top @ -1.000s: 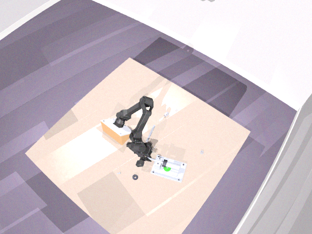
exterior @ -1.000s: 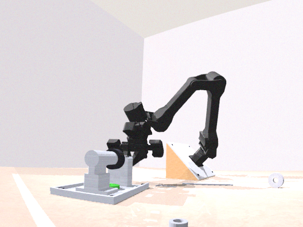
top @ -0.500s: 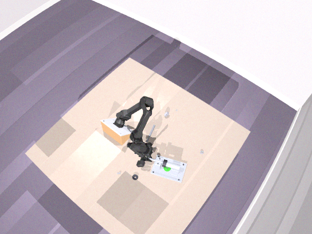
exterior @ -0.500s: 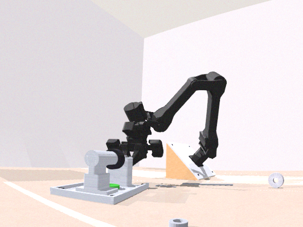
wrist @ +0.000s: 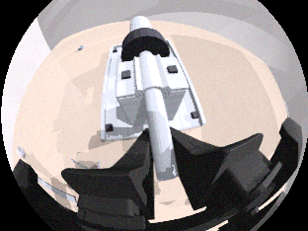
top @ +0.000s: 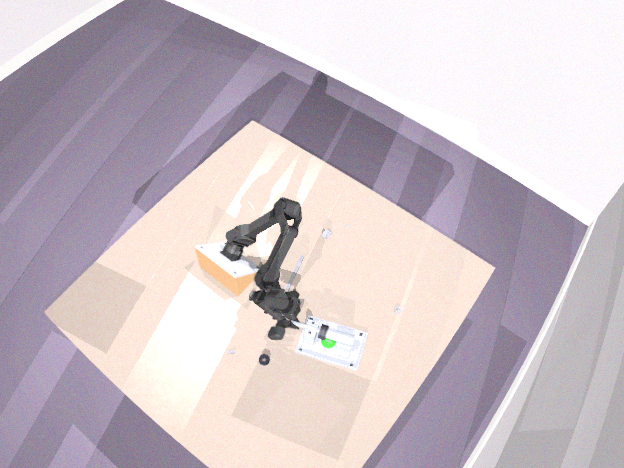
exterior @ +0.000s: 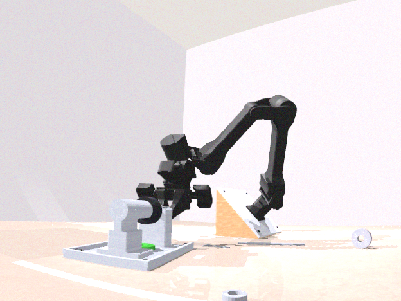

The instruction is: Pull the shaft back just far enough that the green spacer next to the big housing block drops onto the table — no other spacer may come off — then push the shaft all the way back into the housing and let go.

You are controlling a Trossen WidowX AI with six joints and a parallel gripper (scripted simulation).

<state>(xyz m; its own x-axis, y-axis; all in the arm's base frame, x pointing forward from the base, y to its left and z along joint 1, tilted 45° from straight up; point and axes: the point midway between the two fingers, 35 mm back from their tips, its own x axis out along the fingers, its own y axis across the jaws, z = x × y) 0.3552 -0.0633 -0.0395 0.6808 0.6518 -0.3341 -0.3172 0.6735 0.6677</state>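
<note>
My gripper tip is 5 cm short of the grey shaft, 2 cm to the right of it and 2 cm below it. From my gripper tip the other things lie so: green spacer: 10 cm ahead, 4 cm to the left, 5 cm below; then dark spacer: 7 cm ahead, 2 cm to the left, 2 cm above.
</note>
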